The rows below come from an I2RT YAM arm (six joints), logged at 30 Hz.
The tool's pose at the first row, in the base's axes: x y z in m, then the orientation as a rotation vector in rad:
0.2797, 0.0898, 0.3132, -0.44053, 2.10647, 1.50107
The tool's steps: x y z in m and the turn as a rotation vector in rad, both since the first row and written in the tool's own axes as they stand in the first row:
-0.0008, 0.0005, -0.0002, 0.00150, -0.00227, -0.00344
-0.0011, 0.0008, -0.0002, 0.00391, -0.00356, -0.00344
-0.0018, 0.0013, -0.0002, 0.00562, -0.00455, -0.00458
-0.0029, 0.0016, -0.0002, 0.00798, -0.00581, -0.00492
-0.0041, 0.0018, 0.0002, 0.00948, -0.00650, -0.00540
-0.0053, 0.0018, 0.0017, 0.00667, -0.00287, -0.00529
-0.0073, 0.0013, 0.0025, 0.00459, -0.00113, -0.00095
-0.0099, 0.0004, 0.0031, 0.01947, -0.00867, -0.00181
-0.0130, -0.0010, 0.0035, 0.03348, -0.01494, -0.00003
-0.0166, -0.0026, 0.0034, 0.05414, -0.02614, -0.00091
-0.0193, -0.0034, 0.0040, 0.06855, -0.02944, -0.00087
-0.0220, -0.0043, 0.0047, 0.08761, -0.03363, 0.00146
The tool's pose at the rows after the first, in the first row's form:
0.2800, 0.0898, 0.3141, -0.44148, 2.10393, 1.49729
0.2801, 0.0898, 0.3145, -0.43952, 2.10453, 1.49450
0.2804, 0.0900, 0.3153, -0.43919, 2.10431, 1.49187
0.2812, 0.0901, 0.3162, -0.43761, 2.10472, 1.48895
0.2821, 0.0905, 0.3169, -0.43696, 2.10492, 1.48696
0.2834, 0.0918, 0.3172, -0.44092, 2.10592, 1.49044
0.2855, 0.0924, 0.3178, -0.43884, 2.10814, 1.49532
0.2882, 0.0925, 0.3184, -0.42794, 2.11165, 1.47763
0.2916, 0.0924, 0.3190, -0.41583, 2.11682, 1.46246
0.2954, 0.0916, 0.3199, -0.39985, 2.12088, 1.43798
0.2981, 0.0918, 0.3207, -0.39181, 2.12740, 1.42158
0.3010, 0.0921, 0.3213, -0.37906, 2.13716, 1.40109

